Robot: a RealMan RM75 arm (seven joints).
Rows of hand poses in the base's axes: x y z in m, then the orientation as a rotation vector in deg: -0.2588 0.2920 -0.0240 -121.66 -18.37 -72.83; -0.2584 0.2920 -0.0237 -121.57 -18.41 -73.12; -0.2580 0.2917 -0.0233 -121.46 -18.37 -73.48; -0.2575 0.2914 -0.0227 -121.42 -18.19 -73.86; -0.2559 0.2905 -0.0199 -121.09 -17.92 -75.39; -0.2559 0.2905 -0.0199 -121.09 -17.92 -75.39; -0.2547 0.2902 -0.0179 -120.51 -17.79 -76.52; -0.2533 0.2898 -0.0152 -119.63 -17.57 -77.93
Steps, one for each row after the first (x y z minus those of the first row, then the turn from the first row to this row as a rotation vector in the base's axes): 0.0004 0.0000 0.0003 -0.02 -0.23 -0.07; 0.0008 -0.0003 0.0007 0.00 -0.49 -0.20; 0.0013 -0.0006 0.0013 0.02 -0.70 -0.45; 0.0029 -0.0015 0.0041 0.03 -1.74 -1.14; 0.0029 -0.0015 0.0041 0.03 -1.74 -1.14; 0.0041 -0.0018 0.0061 0.26 -2.62 -1.48; 0.0055 -0.0022 0.0088 0.69 -3.75 -1.87
